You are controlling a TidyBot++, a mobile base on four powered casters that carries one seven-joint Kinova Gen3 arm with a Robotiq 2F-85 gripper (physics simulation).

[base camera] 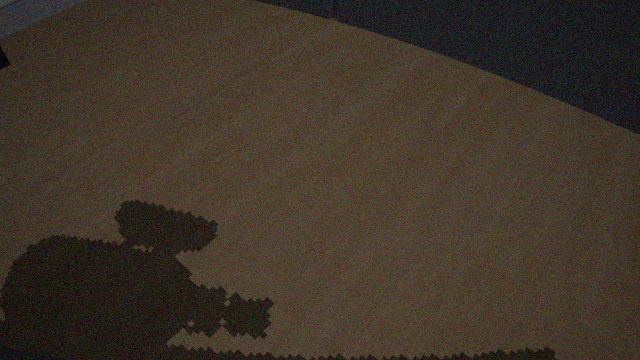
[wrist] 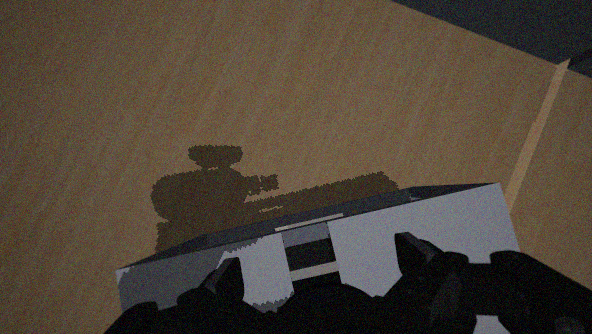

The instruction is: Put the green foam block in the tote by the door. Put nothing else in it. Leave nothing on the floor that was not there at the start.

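Frame: origin at the arm's base, x right, y up, z back, level; metres.
Where they show: gripper, fingertip midpoint: (wrist: 318, 262).
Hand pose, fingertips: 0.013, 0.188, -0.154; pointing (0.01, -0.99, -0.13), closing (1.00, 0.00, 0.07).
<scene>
After its pixels a point has its place, as x, y, z.
My gripper (wrist: 318, 262) {0.013, 0.188, -0.154} is open, its two black fingers spread wide apart at the bottom of the wrist view, with nothing between them. It hangs over the pale top of my own base (wrist: 367, 260) {0.068, -0.014, -0.094}. The gripper does not show in the base camera view. The green foam block and the tote do not show in either view.
A dark wall (base camera: 525, 45) {0.331, -0.323, -0.673} (wrist: 500, 22) {0.571, -0.333, -0.491} meets the wood floor (base camera: 350, 175) {0.022, -0.397, -0.431} (wrist: 125, 90) {-0.421, -0.397, -0.585} at the upper right. The robot's shadow (base camera: 95, 285) {-0.264, -0.397, -0.258} (wrist: 200, 195) {-0.269, -0.397, -0.249} lies on the floor. A small dark thing (base camera: 3, 59) {-0.870, -0.376, -0.834} is cut off at the base view's left edge. A bright strip of light (wrist: 537, 125) crosses the floor at right.
</scene>
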